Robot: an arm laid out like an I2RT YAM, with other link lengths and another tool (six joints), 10 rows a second.
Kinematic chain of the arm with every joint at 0, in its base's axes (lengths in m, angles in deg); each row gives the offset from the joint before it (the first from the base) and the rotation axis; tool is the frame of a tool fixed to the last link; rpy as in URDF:
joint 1: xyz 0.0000 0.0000 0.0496 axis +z
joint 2: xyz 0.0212 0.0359 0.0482 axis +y
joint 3: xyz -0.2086 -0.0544 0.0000 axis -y
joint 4: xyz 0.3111 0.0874 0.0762 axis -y
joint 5: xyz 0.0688 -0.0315 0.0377 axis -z
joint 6: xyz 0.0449 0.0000 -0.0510 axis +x
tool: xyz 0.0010 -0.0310 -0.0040 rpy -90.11 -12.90 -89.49
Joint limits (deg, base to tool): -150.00..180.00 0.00..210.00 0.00..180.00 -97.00..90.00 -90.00..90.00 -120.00..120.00
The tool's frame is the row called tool.
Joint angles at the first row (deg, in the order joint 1, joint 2, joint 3, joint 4, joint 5, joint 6):
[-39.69, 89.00, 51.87, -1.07, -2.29, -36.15]
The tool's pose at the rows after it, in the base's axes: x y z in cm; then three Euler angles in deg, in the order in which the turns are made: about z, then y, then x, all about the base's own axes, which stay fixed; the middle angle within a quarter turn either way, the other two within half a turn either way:
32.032 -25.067 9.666 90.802 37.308 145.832
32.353 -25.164 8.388 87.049 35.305 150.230
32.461 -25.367 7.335 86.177 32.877 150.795
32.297 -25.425 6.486 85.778 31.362 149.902
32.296 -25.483 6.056 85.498 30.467 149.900
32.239 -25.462 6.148 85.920 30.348 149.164
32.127 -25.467 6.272 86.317 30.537 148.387
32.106 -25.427 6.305 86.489 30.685 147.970
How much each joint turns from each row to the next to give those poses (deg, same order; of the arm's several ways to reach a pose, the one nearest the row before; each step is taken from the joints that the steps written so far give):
[-0.04, 2.73, 1.06, -0.96, 0.10, -0.57]
[0.05, 2.99, 1.72, -2.72, -0.77, -1.31]
[0.02, 2.47, 0.99, -0.48, 1.50, -0.63]
[-0.07, 1.20, -0.45, 1.20, 1.58, -0.95]
[0.00, 0.89, 0.21, 0.09, 0.66, -0.28]
[0.04, -0.27, -0.26, 0.38, 0.54, 0.06]
[-0.09, -0.46, -0.47, 0.63, 0.24, -0.07]
[0.04, -0.19, -0.26, 0.44, 0.15, -0.02]

